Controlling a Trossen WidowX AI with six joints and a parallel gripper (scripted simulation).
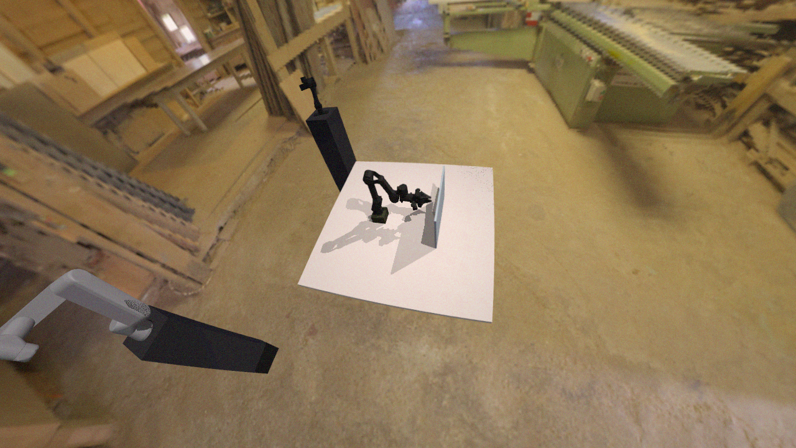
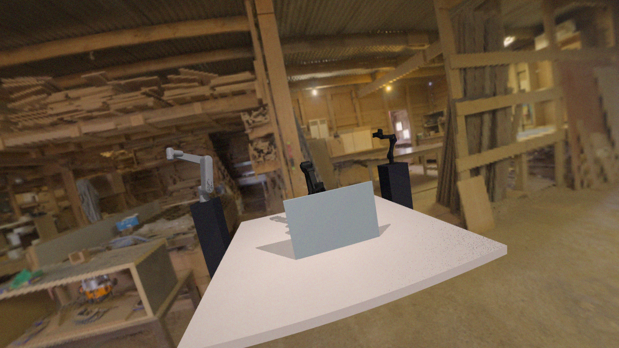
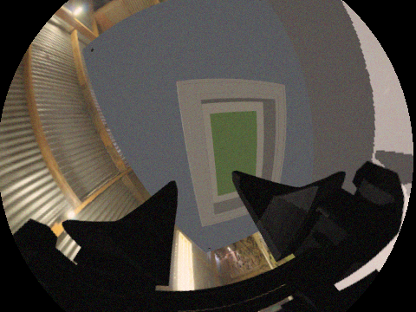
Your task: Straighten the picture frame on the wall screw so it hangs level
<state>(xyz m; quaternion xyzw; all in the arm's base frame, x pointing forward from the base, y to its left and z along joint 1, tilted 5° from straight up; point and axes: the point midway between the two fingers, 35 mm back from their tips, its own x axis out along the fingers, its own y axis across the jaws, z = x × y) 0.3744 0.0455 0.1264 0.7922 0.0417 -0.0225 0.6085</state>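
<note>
Right now the picture frame is 5 cm below my gripper tip, 4 cm ahead of it and 1 cm to the left of it. The rest, counted from my gripper tip: wall panel (7 cm below, 5 cm ahead).
</note>
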